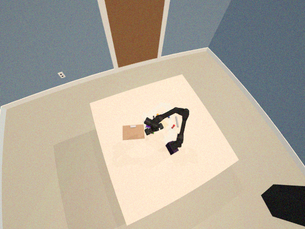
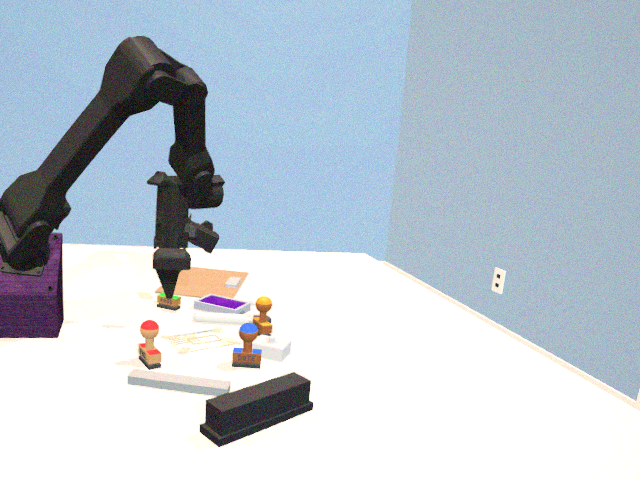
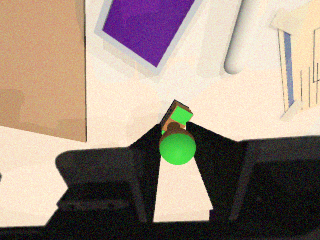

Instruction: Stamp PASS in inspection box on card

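Right now my gripper tip is 10 cm short of the purple ink pad, 2 cm above it and 1 cm to the right of it. Round my gripper tip: white pen 13 cm ahead, 7 cm to the right, 2 cm below; pale card 14 cm to the right, 5 cm ahead, 3 cm below; green-knobbed stamp right at my gripper tip.
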